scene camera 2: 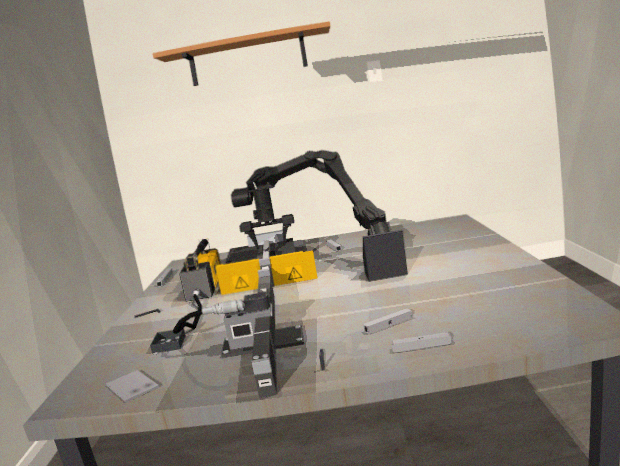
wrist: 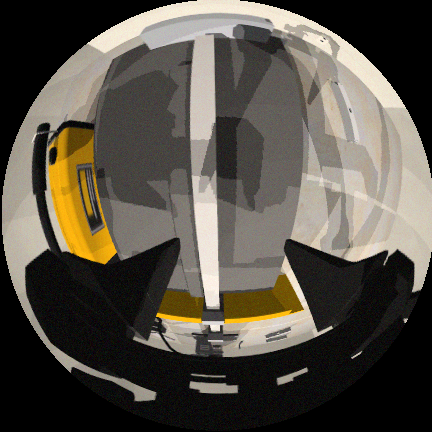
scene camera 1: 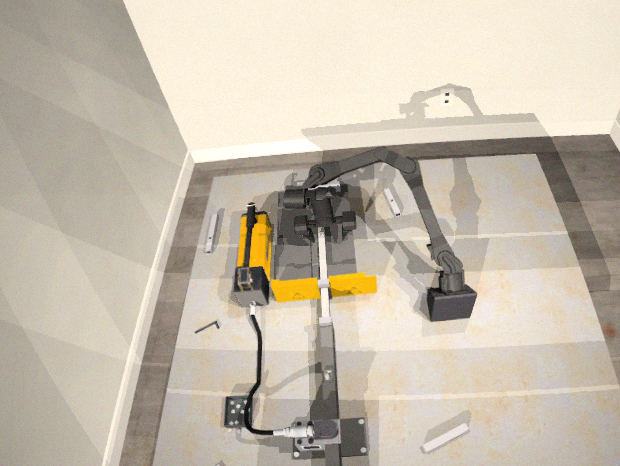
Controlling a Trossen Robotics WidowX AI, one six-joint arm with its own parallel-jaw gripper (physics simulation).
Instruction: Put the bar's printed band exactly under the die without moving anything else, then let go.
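Pixels of known places: gripper, fingertip midpoint: (scene camera 2: 271,247) (wrist: 234,244) (scene camera 1: 328,240); arm's base at its link origin: (scene camera 2: 382,241) (scene camera 1: 453,291).
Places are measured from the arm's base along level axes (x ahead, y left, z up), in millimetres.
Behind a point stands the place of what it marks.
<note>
The bar (scene camera 1: 322,255) {x 350, y -229, z -34 mm} (wrist: 204,100) {x 335, y -386, z -35 mm} is long and pale. It runs front to back over a dark grey bed (scene camera 1: 294,255) {x 440, y -263, z -54 mm} (wrist: 145,110) {x 398, y -404, z -54 mm} and through a yellow guard (scene camera 1: 295,289) {x 446, y -123, z -36 mm} (scene camera 2: 238,275) {x 449, y -123, z -50 mm}. My gripper (scene camera 1: 323,237) {x 323, y -268, z -14 mm} (scene camera 2: 271,241) {x 323, y -268, z -14 mm} (wrist: 234,244) {x 323, y -268, z -14 mm} is open and empty, pointing down behind the guard. Its fingers stand apart on either side of the bar's line; in the wrist view the bar is nearer the left fingertip. A grey press unit (scene camera 2: 234,320) {x 464, y 343, z -25 mm} stands at the front beside a dark channel (scene camera 1: 323,350) {x 387, y 92, z -29 mm}. I cannot make out the printed band or the die.
A yellow and black unit (scene camera 1: 260,240) {x 543, y -323, z -21 mm} (wrist: 75,165) {x 523, y -376, z -42 mm} stands left of the bed, with a black cable (scene camera 1: 259,345) {x 579, y 15, z -93 mm} to the press unit. A small dark tray (scene camera 1: 231,419) {x 674, y 228, z -103 mm} (scene camera 2: 167,342) {x 656, y 199, z -103 mm}, hex key (scene camera 1: 205,328) {x 754, y -75, z -101 mm} and loose pale pieces (scene camera 1: 212,231) {x 733, y -457, z -85 mm} (scene camera 1: 392,201) {x 77, y -441, z -82 mm} (scene camera 2: 422,342) {x 82, y 529, z -91 mm} lie around.
</note>
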